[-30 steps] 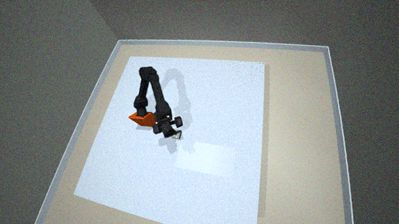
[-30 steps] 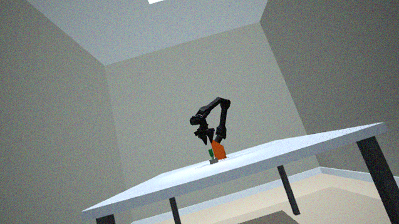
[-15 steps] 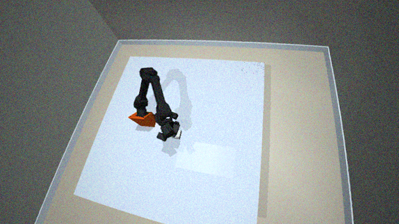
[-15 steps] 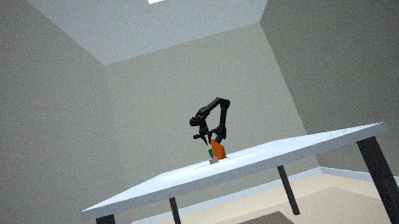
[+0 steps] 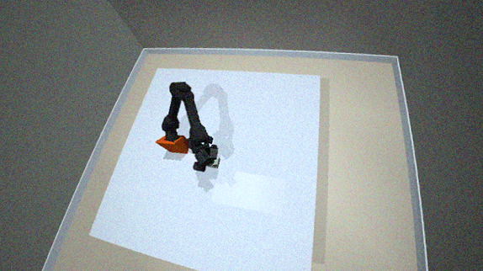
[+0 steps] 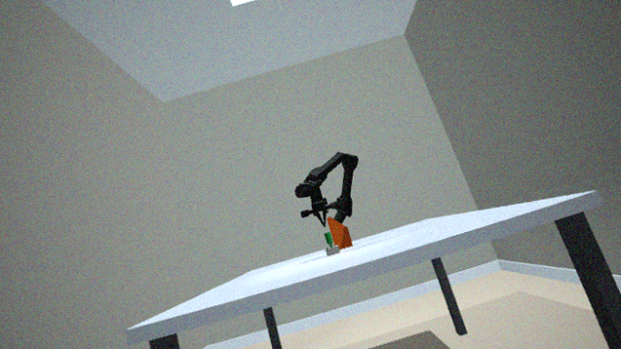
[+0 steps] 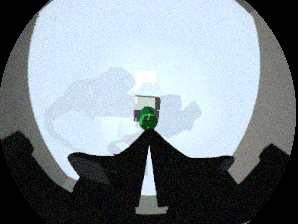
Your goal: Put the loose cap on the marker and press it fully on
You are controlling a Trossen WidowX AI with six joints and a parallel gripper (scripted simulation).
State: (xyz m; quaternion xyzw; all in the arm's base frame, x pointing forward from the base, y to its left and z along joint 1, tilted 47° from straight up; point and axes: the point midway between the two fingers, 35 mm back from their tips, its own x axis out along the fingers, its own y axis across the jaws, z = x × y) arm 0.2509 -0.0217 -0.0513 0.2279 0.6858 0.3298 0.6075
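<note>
My gripper tip is 50 mm above the green cap. From my gripper tip the other things lie so: holder block: 110 mm below.
</note>
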